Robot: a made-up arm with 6 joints.
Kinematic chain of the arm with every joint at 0, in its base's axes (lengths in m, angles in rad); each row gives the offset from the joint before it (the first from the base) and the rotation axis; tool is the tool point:
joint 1: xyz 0 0 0.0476 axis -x
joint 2: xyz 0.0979 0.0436 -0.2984 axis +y
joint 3: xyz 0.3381 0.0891 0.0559 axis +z
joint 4: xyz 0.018 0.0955 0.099 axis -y
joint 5: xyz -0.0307 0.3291 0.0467 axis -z
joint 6: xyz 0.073 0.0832 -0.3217 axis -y
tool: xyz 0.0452 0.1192 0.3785
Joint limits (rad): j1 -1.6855..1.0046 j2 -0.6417..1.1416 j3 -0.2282..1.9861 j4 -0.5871..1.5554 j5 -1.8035..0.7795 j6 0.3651..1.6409
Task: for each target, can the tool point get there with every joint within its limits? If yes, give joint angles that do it. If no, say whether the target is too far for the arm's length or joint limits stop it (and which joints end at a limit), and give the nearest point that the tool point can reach.
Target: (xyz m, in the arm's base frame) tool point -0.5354 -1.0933 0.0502
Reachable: no: joint limits stop it (at a limit: joint 1, joint 2, joint 5, joint 6) | nearest point -0.1859 -0.5901 0.0053 | short by 0.614 m
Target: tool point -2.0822 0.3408 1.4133
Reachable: no: too far | nearest point -0.3163 0.2778 0.5697 | short by 1.958 m
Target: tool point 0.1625 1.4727 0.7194
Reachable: no: joint limits stop it (at a limit: joint 2, joint 3, joint 6) | nearest point 0.2717 1.1632 0.5782 | short by 0.357 m
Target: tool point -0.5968 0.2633 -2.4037
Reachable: no: too far | nearest point 0.1682 0.1314 -1.1761 | short by 1.452 m
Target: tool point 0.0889 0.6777 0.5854
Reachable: yes | joints -1.0796 0.7012 0.2893 0.4167 0.4265 1.2863
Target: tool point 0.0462 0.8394 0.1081
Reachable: yes | joints -0.7248 0.8304 0.3307 1.1415 -0.1788 1.2017
